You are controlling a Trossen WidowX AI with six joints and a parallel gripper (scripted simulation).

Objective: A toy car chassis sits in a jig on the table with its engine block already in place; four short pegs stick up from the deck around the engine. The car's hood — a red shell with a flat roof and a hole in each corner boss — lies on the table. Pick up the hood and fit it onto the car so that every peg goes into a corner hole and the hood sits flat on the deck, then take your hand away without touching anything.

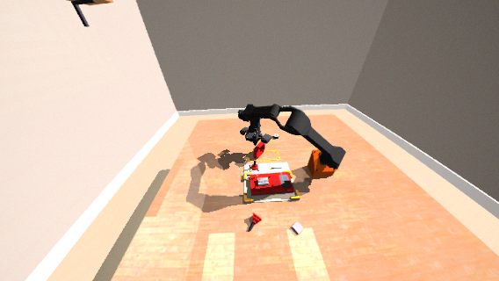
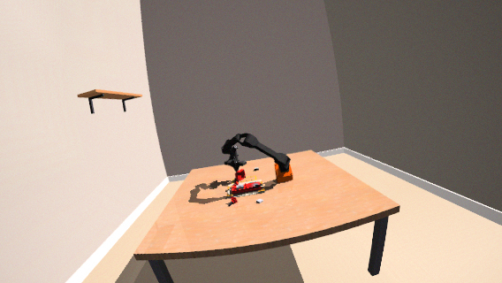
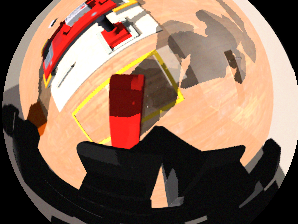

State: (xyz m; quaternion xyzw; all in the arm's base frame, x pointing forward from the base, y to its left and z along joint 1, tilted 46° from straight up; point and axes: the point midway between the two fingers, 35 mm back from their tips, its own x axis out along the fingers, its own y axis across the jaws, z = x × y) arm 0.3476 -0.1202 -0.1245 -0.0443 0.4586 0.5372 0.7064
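My gripper tip is 20 mm to the right of the red hood, 20 mm past it and 20 mm above it. From my gripper tip the other things lie so: cream jig: 230 mm to the left, 40 mm below, 40 mm behind; white block: 450 mm to the left, 130 mm behind, 50 mm below.
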